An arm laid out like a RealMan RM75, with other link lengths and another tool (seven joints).
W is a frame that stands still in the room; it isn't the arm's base.
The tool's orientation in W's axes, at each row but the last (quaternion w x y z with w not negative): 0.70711, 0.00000, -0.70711, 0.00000; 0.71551, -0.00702, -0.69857, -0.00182; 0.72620, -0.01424, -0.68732, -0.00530; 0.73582, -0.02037, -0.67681, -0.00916; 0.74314, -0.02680, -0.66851, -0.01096; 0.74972, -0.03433, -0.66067, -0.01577; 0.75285, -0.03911, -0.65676, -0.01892
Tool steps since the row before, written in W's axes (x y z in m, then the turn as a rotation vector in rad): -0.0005, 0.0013, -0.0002, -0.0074, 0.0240, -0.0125; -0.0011, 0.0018, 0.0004, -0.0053, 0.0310, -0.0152; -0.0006, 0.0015, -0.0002, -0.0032, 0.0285, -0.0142; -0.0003, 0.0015, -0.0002, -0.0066, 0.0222, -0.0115; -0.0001, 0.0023, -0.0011, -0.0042, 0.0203, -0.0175; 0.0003, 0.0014, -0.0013, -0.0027, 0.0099, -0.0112; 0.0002, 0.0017, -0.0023, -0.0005, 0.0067, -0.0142
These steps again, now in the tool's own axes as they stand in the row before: -0.0002, 0.0013, 0.0005, -0.0125, 0.0240, 0.0074; 0.0004, 0.0018, 0.0011, -0.0151, 0.0310, 0.0053; -0.0002, 0.0015, 0.0006, -0.0140, 0.0286, 0.0032; -0.0002, 0.0015, 0.0003, -0.0117, 0.0221, 0.0066; -0.0011, 0.0023, 0.0001, -0.0174, 0.0205, 0.0034; -0.0012, 0.0015, -0.0004, -0.0112, 0.0100, 0.0020; -0.0022, 0.0018, -0.0004, -0.0140, 0.0071, -0.0009
